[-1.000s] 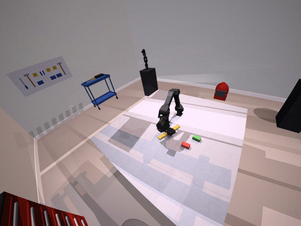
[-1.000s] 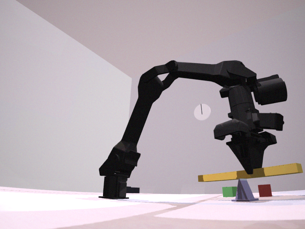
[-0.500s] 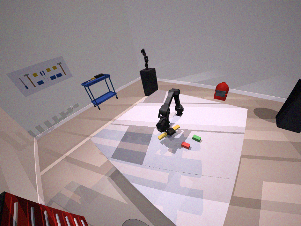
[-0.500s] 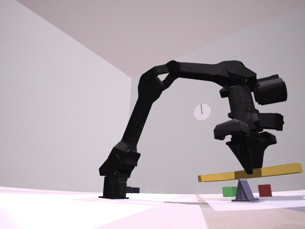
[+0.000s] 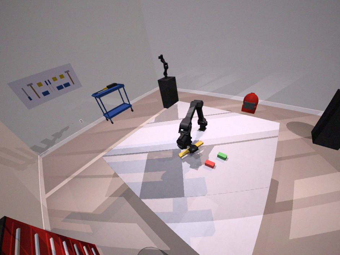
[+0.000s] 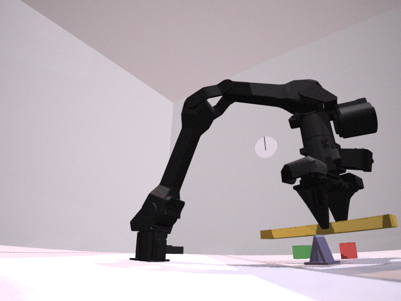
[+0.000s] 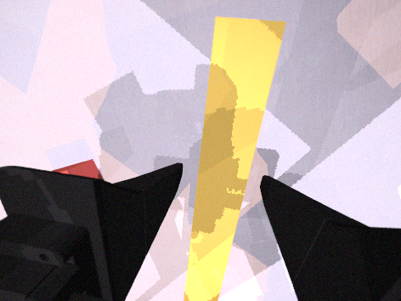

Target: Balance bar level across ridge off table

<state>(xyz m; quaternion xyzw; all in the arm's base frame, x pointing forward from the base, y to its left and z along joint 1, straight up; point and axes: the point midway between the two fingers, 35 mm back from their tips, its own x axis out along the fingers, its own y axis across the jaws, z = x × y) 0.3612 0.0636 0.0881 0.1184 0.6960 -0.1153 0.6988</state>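
Now: the bar 3 cm behind my gripper tip and 1 cm to the left of it. Round my gripper tip: red block: 19 cm to the left, 4 cm below; then green block: 11 cm behind, 24 cm to the left, 4 cm below.
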